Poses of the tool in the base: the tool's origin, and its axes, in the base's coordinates. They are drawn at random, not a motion.
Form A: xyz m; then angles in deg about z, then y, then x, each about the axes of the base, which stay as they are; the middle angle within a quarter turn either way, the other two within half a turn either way.
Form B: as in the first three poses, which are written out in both.
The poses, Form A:
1: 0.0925 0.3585 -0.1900 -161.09 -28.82 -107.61
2: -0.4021 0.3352 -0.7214 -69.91 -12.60 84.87
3: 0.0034 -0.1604 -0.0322 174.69 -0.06 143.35
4: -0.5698 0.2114 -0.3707 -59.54 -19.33 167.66
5: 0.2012 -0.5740 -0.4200 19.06 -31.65 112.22
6: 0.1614 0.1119 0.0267 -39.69 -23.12 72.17
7: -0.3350 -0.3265 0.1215 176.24 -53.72 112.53
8: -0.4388 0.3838 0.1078 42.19 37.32 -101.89
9: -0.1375 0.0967 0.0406 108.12 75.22 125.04
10: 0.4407 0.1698 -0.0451 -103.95 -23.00 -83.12
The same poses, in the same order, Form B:
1:
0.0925 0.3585 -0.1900
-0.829 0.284 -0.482
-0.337 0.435 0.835
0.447 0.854 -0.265

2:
-0.4021 0.3352 -0.7214
0.335 0.917 -0.218
-0.159 -0.173 -0.972
-0.929 0.360 0.087

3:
0.0034 -0.1604 -0.0322
-0.996 -0.093 -0.001
-0.074 0.799 -0.597
0.056 -0.594 -0.802

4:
-0.5698 0.2114 -0.3707
0.478 0.813 -0.331
0.806 -0.556 -0.202
-0.348 -0.170 -0.922

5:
0.2012 -0.5740 -0.4200
0.805 -0.278 -0.525
-0.583 -0.199 -0.788
0.115 0.940 -0.322

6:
0.1614 0.1119 0.0267
0.708 0.587 -0.393
-0.483 -0.003 -0.876
-0.515 0.809 0.282

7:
-0.3350 -0.3265 0.1215
-0.590 -0.039 -0.806
0.718 0.431 -0.547
0.369 -0.901 -0.227

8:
-0.4388 0.3838 0.1078
0.589 -0.534 0.606
-0.578 0.246 0.778
-0.565 -0.809 -0.164

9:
-0.1375 0.0967 0.0406
-0.079 -0.242 0.967
-0.792 -0.574 -0.209
0.605 -0.782 -0.146

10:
0.4407 0.1698 -0.0451
-0.222 0.893 -0.391
-0.210 0.348 0.914
0.952 0.285 0.110

